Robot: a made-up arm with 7 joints.
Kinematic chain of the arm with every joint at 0, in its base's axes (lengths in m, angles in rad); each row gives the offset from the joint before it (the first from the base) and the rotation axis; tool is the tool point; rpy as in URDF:
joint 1: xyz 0 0 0 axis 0.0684 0.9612 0.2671
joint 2: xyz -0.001 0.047 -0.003 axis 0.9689 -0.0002 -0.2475
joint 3: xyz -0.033 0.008 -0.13 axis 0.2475 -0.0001 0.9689
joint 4: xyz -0.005 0 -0.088 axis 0.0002 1 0
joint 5: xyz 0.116 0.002 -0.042 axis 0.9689 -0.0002 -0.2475
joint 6: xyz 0.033 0 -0.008 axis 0.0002 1 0
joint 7: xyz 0.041 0 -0.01 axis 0.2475 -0.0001 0.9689
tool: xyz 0 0 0 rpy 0 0.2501 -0.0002
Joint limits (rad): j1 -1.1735..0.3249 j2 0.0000..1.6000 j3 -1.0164..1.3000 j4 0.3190..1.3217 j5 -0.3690..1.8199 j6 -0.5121..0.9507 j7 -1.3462..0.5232
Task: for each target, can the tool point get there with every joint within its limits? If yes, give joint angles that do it. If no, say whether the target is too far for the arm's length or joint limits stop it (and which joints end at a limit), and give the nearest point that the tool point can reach.
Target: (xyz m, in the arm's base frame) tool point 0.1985 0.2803 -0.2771
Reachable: yes | joints -0.5479 0.4076 0.9160 0.8901 1.1724 0.1885 -1.0140
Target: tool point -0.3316 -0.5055 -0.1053
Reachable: no: too far | nearest point -0.0726 -0.1190 -0.2992 | short by 0.504 m
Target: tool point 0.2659 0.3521 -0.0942
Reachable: yes | joints -0.8092 1.0503 0.0832 1.1220 0.1112 -0.3959 0.0516
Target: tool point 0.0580 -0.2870 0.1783
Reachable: no: joint limits stop it (at a limit: joint 1, joint 2, joint 4, joint 6) | nearest point 0.2547 -0.1749 -0.0869 | short by 0.349 m
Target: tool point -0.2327 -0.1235 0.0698
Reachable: no: joint limits stop it (at a limit: joint 1, joint 2, joint 3, joint 4, joint 6) | nearest point -0.0658 -0.1193 -0.2947 | short by 0.401 m
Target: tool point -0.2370 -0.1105 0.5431
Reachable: no: too far | nearest point 0.0108 0.3032 0.2289 | short by 0.575 m
